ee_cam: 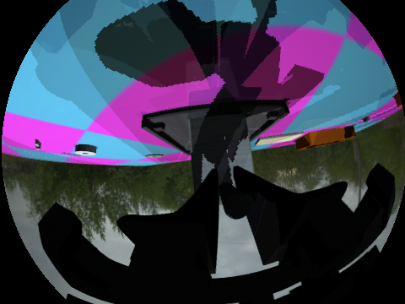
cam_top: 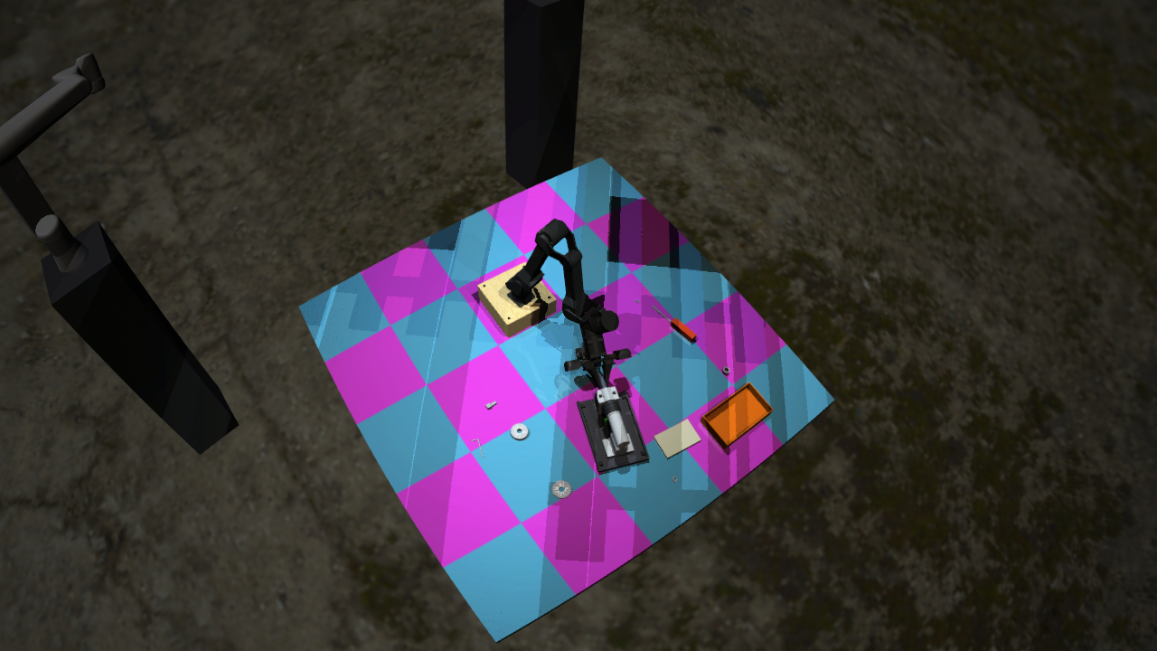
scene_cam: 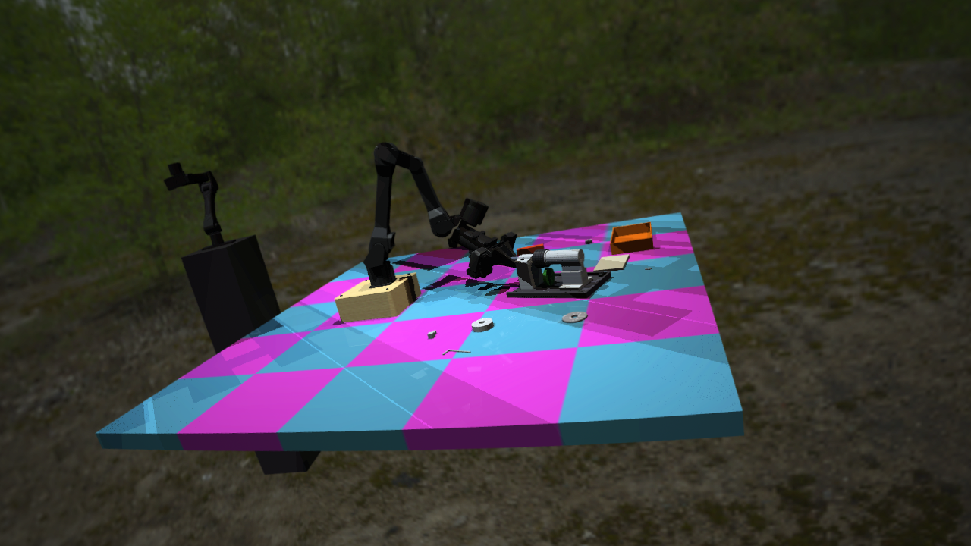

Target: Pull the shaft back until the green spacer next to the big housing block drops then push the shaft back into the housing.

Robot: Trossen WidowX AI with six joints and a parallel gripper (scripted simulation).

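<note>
My gripper tip is now 50 mm short of the thin shaft, 30 mm to the left of it and 20 mm below it. Also, from my gripper tip: small bolt (200 mm behind, 260 mm to the right, 60 mm below); card (240 mm ahead, 70 mm to the left, 60 mm below); green spacer (80 mm ahead, 40 mm to the right, 30 mm below).
</note>
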